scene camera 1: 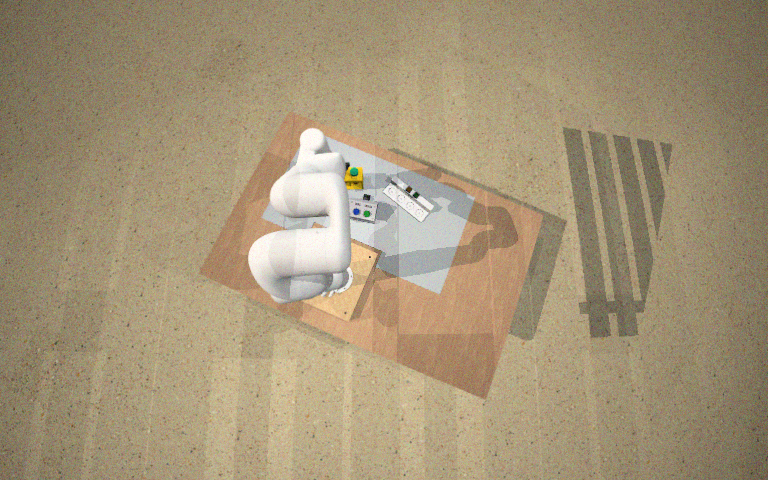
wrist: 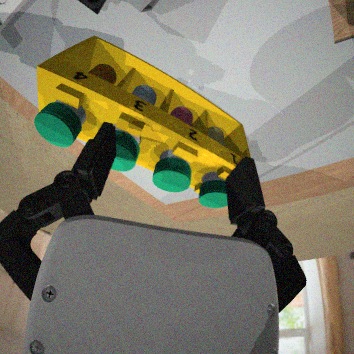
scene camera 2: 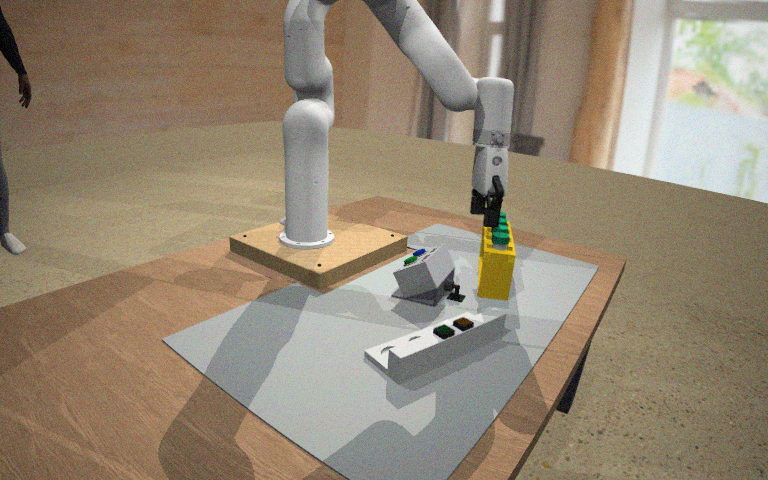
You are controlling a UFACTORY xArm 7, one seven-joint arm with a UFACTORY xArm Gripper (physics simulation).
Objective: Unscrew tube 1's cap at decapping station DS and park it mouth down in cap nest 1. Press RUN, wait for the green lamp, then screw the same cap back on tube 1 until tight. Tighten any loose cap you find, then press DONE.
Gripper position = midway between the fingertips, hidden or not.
Note:
I see my gripper (scene camera 2: 483, 220), a grey control box (scene camera 2: 426, 280) and a grey mat (scene camera 2: 294, 358).
My gripper shows as well in the wrist view (wrist: 177, 153). The grey mat is seen too in the wrist view (wrist: 278, 75).

